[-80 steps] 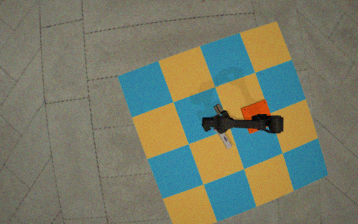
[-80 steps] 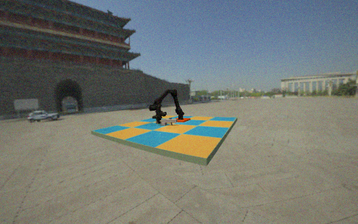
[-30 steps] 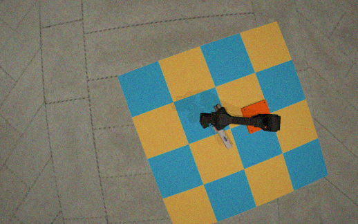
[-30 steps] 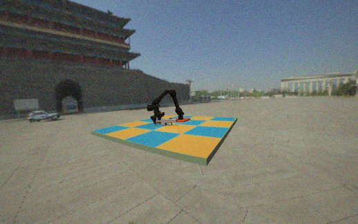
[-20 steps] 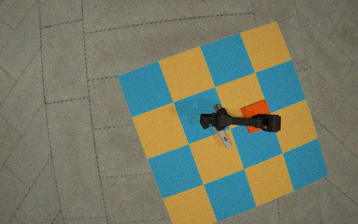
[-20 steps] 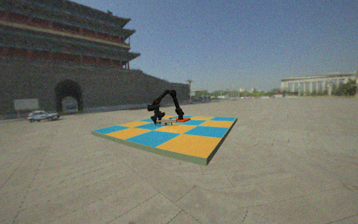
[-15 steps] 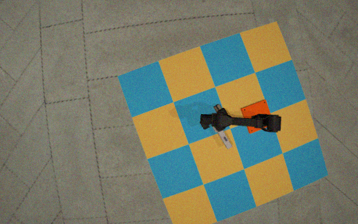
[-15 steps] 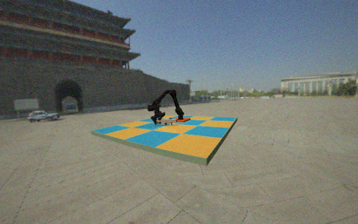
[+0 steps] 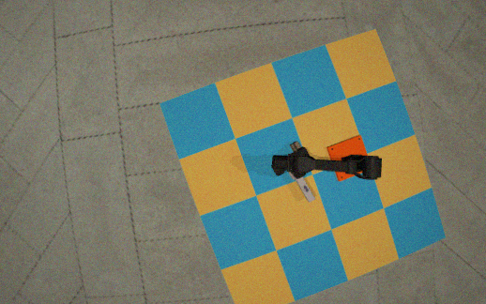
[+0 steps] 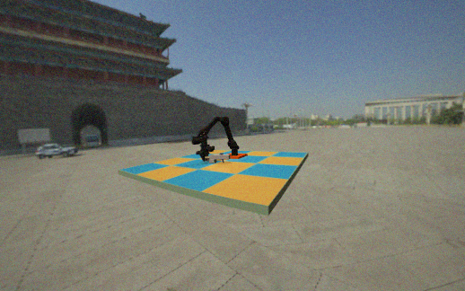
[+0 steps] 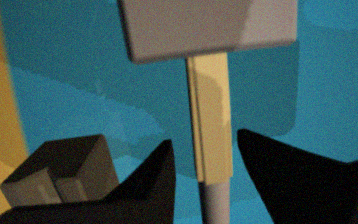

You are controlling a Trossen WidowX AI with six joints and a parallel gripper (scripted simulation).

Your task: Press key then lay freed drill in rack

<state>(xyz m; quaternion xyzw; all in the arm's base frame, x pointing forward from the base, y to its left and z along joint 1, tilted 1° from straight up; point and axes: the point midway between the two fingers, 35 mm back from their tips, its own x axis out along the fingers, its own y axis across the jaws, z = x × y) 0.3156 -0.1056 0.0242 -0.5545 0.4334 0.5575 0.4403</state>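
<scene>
The tan drill lies 10 mm behind my gripper tip, 40 mm to the left of it and 40 mm above it. Round my gripper tip: pale grey block: 30 mm behind, 130 mm to the left, 30 mm above; rack: 70 mm behind, 40 mm to the right, 10 mm above.
</scene>
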